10 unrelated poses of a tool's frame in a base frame.
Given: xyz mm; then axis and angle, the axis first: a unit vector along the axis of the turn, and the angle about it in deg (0 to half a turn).
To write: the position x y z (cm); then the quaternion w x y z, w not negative. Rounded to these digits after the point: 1 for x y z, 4 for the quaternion.
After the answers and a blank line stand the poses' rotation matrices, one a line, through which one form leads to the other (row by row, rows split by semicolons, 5 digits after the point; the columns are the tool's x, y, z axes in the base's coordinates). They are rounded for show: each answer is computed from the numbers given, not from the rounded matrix.
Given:
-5, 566, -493, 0.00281, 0.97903, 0.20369, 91.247
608, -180, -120, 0.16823, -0.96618, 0.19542, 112.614
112, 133, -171, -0.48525, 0.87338, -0.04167, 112.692
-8, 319, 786, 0.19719, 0.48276, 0.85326, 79.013
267, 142, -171, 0.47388, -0.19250, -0.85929, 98.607
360, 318, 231, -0.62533, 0.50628, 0.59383, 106.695
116, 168, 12, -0.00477, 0.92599, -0.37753, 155.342
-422, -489, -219, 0.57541, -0.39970, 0.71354, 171.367
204, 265, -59, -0.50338, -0.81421, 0.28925, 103.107
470, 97, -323, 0.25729, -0.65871, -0.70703, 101.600
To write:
-0.5, 56.6, -49.3, 0.6994, 0.0020, 0.6998, 0.1456
60.8, -18.0, -12.0, 0.5547, 0.1400, -0.8039, 0.1626
11.2, 13.3, -17.1, 0.5542, -0.4039, 0.7270, -0.0347
-0.8, 31.9, 78.6, 0.7716, 0.1254, 0.3071, 0.5428
26.7, 14.2, -17.1, 0.6521, 0.3593, -0.1459, -0.6515
36.0, 31.8, 23.1, 0.5970, -0.5017, 0.4062, 0.4764
11.6, 16.8, 1.2, 0.2135, -0.0047, 0.9046, -0.3688
-42.2, -48.9, -21.9, 0.0753, 0.5738, -0.3986, 0.7115
20.4, 26.5, -5.9, 0.6218, -0.3942, -0.6377, 0.2265
47.0, 9.7, -32.3, 0.6320, 0.1994, -0.5105, -0.5479

-0.02175 -0.20083 0.97938; 0.20645 0.95760 0.20095; -0.97821 0.20657 0.02063
-0.34534 -0.40544 -0.84638; -0.04465 0.90794 -0.41671; 0.93742 -0.10612 -0.33165
-0.05947 -0.54886 0.83380; -0.62575 0.67129 0.39725; -0.77775 -0.49812 -0.38337
0.22206 -0.76057 0.61010; 0.91468 0.37923 0.13984; -0.33772 0.52699 0.77989
0.10851 0.74474 -0.65847; -0.95449 -0.10705 -0.27837; -0.27781 0.65871 0.69923
0.21610 -0.97635 0.00692; 0.16126 0.04268 0.98599; -0.96296 -0.21196 0.16666
-0.90877 0.14907 0.38976; -0.16594 0.72790 -0.66530; -0.38288 -0.66928 -0.63676
-0.33023 -0.56448 0.75651; -0.35027 -0.67096 -0.65355; 0.87650 -0.48080 0.02384
0.08408 0.22109 -0.97162; 0.78452 0.58651 0.20135; 0.61438 -0.77919 -0.12413
-0.12157 0.48903 -0.86375; -0.89615 0.32007 0.30735; 0.42677 0.81142 0.39934

